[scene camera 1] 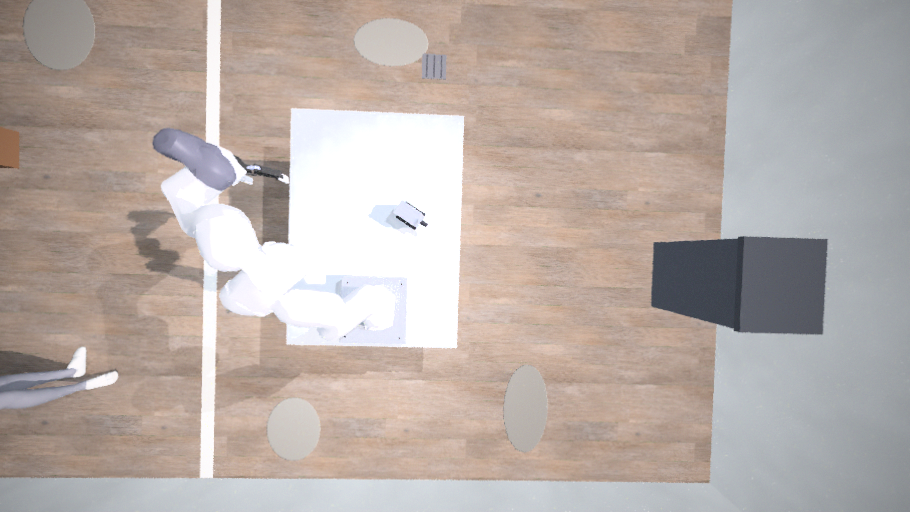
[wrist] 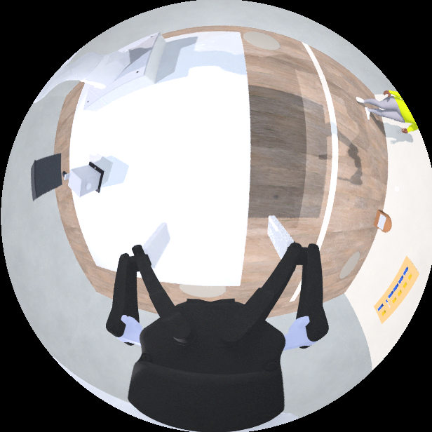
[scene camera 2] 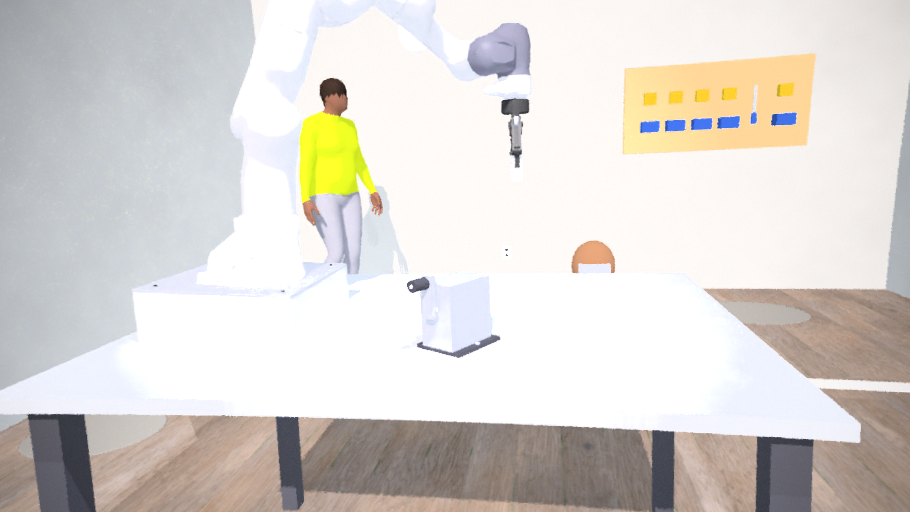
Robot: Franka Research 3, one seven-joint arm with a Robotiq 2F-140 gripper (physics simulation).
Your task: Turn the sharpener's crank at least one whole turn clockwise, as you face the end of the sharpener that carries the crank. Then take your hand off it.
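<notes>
The sharpener [scene camera 1: 409,215] [scene camera 2: 469,312] [wrist: 84,181] is a pale grey box on a dark base plate, upright on the white table [scene camera 1: 375,146] [scene camera 2: 572,382] [wrist: 200,150]. Its crank's dark handle [scene camera 2: 418,284] [scene camera 1: 424,223] sticks out from one end, near the top of that end in the second scene view. The pale crank arm [scene camera 2: 433,302] hangs below the handle and is hard to make out. My gripper [scene camera 1: 286,178] [scene camera 2: 516,173] [wrist: 216,228] is open and empty, high above the table's far edge in the second scene view, well apart from the sharpener.
The arm's base block [scene camera 1: 397,318] [scene camera 2: 210,312] stands on the table beside the sharpener. A person in yellow [scene camera 2: 332,152] [wrist: 406,112] stands beyond the table near the wall. A dark cabinet [scene camera 1: 782,284] [wrist: 46,175] stands off the table's other side.
</notes>
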